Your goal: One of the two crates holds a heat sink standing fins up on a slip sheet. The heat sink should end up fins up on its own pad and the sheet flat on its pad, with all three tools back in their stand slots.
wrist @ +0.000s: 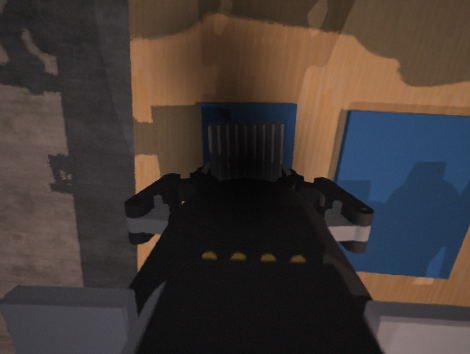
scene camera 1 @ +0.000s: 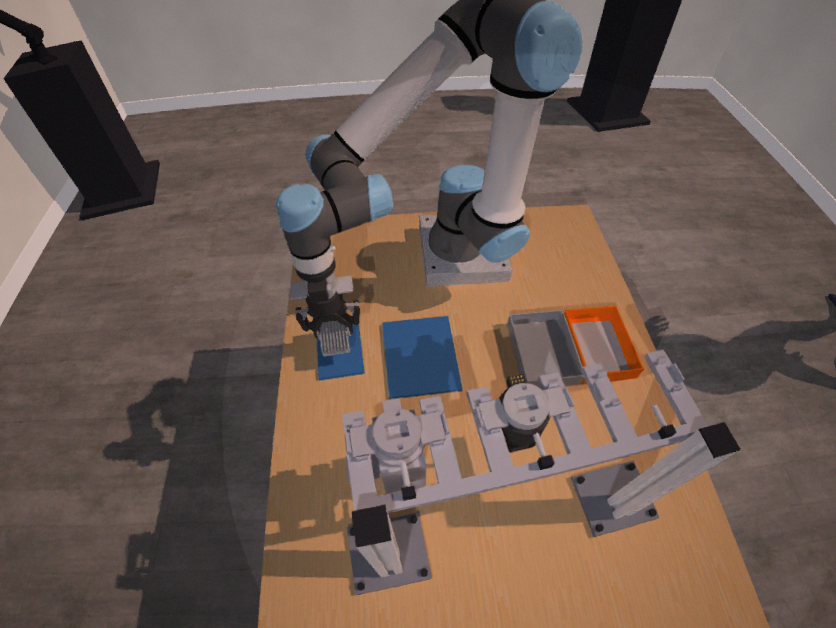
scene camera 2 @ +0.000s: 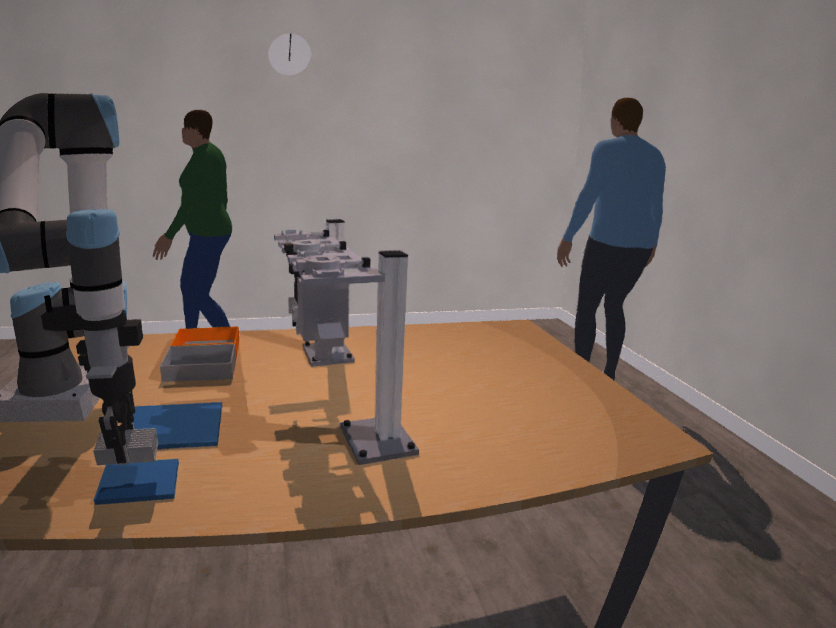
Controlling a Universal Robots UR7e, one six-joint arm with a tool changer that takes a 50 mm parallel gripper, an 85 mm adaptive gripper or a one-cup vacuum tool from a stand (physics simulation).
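Frame: origin at the arm's base, x back, y down, z right, level; millimetres.
Seen in the pictures: arm's base, origin of the base link: (scene camera 1: 455,242) (scene camera 2: 51,383).
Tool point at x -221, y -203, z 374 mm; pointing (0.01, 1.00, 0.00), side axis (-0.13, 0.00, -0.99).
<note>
Pixels of each thing's middle, then the offset from my tool point to it. Level surfaces: height alone.
- grey heat sink, body centre: (wrist: 245,178) (scene camera 2: 126,446) (scene camera 1: 333,332) dx +0, dy +174, dz +1 mm
- pale slip sheet, body centre: (scene camera 1: 599,348) (scene camera 2: 208,347) dx -181, dy +249, dz -610 mm
- orange crate, body centre: (scene camera 1: 600,343) (scene camera 2: 206,342) dx -176, dy +232, dz -608 mm
- grey crate, body centre: (scene camera 1: 544,348) (scene camera 2: 199,361) dx -149, dy +232, dz -469 mm
- table, its level: dy +253 mm
My adaptive gripper (scene camera 1: 332,328) (scene camera 2: 116,444) (wrist: 246,175) is shut on the grey heat sink (scene camera 1: 335,341) (scene camera 2: 138,442) (wrist: 246,145), fins up. The heat sink hangs a little above the small blue pad (scene camera 1: 346,369) (scene camera 2: 145,484) (wrist: 250,113); its underside is hidden. The pale slip sheet (scene camera 1: 597,342) lies in the orange crate (scene camera 1: 629,344) (scene camera 2: 209,332). The larger blue pad (scene camera 1: 422,358) (scene camera 2: 192,422) (wrist: 395,145) lies beside the small one. Two tools, a light-bodied one (scene camera 1: 397,433) and a dark-bodied one (scene camera 1: 525,406), hang in the stand (scene camera 1: 473,481); its third slot is empty.
The grey crate (scene camera 1: 535,317) (scene camera 2: 198,372) stands against the orange crate, between it and the larger pad. The stand's upright posts (scene camera 1: 383,550) (scene camera 2: 390,351) rise from base plates on the table (scene camera 1: 513,581) (scene camera 2: 506,405). Two people stand beyond the table in scene camera 2.
</note>
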